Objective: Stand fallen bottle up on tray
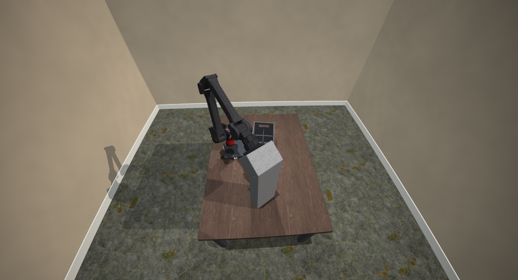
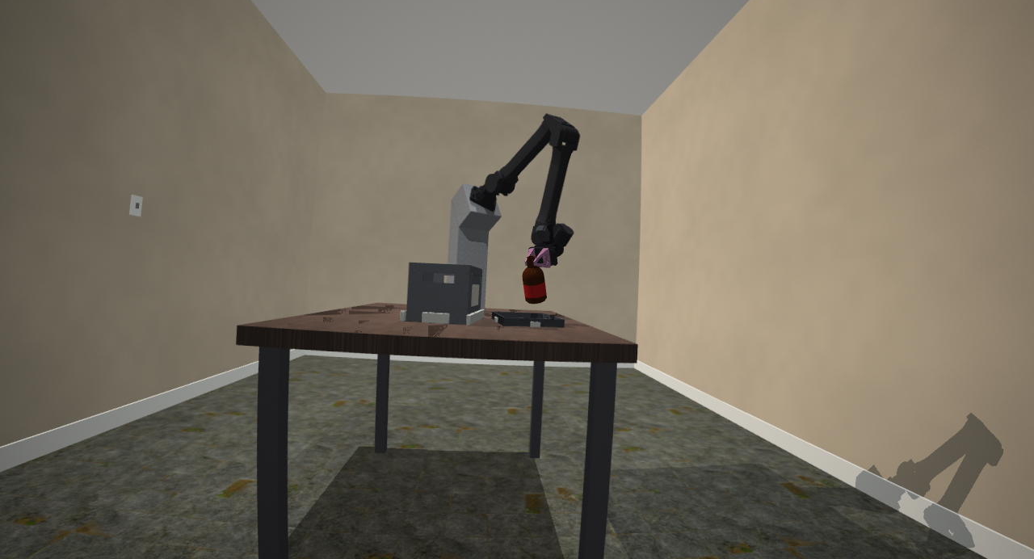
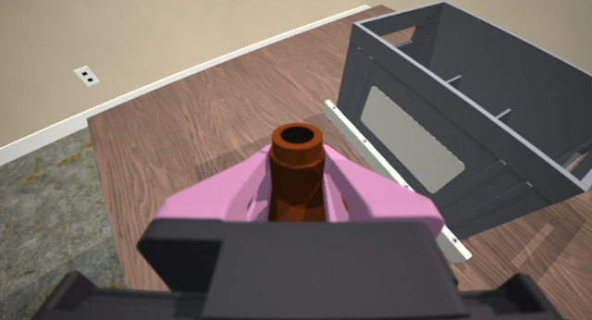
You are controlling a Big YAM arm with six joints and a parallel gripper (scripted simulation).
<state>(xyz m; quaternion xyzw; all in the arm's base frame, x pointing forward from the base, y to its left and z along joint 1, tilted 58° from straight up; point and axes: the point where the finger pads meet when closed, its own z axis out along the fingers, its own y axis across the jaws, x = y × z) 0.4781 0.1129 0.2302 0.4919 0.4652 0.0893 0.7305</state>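
My hand is 2 cm past the brown bottle, 1 cm to the right of it and 5 cm above it. The rest, counted from my hand: dark grey tray (1 cm behind, 1 cm to the right, 19 cm below); dark crate (2 cm ahead, 27 cm to the right, 12 cm below).
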